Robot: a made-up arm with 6 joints.
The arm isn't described. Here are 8 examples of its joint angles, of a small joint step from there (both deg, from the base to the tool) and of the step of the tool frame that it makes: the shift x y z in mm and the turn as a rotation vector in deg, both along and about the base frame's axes.
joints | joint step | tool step
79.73 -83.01 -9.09 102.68 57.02 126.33 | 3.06 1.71 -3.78 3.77 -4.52 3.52 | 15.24 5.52 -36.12 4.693 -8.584 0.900
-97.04 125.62 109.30 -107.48 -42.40 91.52 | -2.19 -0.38 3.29 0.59 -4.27 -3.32 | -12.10 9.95 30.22 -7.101 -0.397 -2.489
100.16 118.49 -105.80 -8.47 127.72 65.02 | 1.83 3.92 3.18 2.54 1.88 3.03 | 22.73 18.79 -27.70 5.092 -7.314 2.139
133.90 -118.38 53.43 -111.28 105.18 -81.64 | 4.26 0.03 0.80 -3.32 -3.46 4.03 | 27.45 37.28 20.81 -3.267 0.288 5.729
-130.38 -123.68 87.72 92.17 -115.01 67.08 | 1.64 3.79 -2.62 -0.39 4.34 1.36 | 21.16 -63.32 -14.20 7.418 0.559 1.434
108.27 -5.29 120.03 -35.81 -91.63 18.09 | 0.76 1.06 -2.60 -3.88 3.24 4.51 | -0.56 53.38 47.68 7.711 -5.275 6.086
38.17 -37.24 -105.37 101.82 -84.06 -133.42 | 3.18 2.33 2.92 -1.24 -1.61 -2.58 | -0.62 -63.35 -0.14 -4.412 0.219 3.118
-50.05 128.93 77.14 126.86 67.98 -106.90 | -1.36 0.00 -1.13 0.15 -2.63 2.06 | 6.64 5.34 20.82 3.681 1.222 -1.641
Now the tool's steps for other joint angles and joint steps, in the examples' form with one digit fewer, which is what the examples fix.
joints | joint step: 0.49 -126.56 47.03 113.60 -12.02 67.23 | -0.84 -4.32 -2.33 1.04 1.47 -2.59
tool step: -13.5 -21.6 -16.3 7.08 3.03 -3.60
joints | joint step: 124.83 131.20 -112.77 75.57 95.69 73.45 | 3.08 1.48 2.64 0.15 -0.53 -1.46
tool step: -15.4 46.0 21.0 1.60 1.06 0.90
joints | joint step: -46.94 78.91 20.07 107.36 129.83 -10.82 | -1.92 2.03 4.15 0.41 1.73 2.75
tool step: -10.6 29.6 -3.9 2.10 0.63 -4.58
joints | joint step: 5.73 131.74 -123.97 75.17 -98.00 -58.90 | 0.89 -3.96 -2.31 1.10 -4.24 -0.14
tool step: 48.5 -2.6 -76.7 5.53 -1.75 4.44
